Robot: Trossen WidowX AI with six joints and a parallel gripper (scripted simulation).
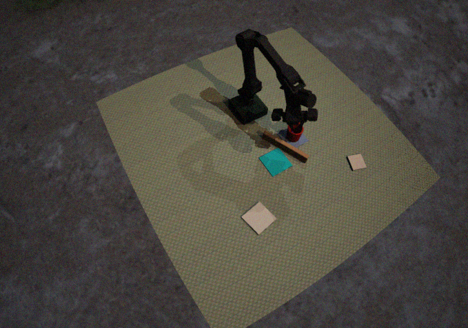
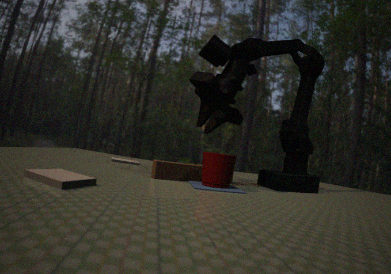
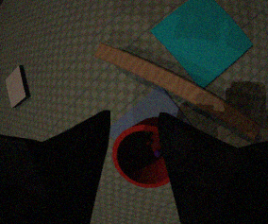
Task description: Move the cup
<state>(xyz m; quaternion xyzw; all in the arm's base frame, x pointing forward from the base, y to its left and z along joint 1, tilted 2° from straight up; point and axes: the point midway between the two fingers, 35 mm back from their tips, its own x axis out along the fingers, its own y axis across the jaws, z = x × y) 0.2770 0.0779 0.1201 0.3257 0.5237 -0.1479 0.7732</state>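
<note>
My gripper tip is now 40 mm past the red cup, 30 mm to the right of it and 80 mm above it. Round my gripper tip: blue-grey pad (40 mm behind, 30 mm to the left, 130 mm below); wooden bar (40 mm to the right, 110 mm below); teal pad (40 mm ahead, 110 mm to the right, 130 mm below).
</note>
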